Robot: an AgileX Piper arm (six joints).
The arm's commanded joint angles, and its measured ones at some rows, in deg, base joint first. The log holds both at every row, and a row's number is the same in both.
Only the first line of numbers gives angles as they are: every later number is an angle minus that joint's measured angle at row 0.
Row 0, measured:
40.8, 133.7, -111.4, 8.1, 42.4, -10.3
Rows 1 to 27, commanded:
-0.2, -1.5, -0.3, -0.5, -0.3, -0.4
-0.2, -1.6, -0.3, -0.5, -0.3, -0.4
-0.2, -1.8, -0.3, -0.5, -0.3, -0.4
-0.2, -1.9, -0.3, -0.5, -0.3, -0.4
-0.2, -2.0, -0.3, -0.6, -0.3, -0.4
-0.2, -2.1, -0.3, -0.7, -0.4, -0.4
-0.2, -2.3, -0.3, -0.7, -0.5, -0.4
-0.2, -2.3, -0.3, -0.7, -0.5, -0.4
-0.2, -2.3, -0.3, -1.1, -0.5, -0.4
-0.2, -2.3, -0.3, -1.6, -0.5, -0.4
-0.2, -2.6, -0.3, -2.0, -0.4, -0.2
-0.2, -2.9, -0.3, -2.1, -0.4, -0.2
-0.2, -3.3, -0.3, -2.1, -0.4, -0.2
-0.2, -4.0, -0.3, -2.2, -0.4, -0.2
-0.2, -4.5, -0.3, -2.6, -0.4, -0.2
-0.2, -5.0, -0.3, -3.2, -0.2, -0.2
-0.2, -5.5, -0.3, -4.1, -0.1, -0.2
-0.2, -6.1, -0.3, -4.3, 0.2, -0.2
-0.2, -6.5, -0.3, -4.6, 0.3, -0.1
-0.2, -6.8, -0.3, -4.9, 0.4, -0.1
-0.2, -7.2, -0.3, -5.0, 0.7, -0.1
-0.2, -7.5, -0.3, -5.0, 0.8, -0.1
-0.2, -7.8, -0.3, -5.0, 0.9, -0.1
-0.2, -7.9, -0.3, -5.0, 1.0, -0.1
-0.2, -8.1, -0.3, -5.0, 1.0, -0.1
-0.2, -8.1, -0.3, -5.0, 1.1, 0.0
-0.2, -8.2, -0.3, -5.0, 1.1, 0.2
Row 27, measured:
0.0, -7.2, 0.0, -4.5, 0.6, 0.0
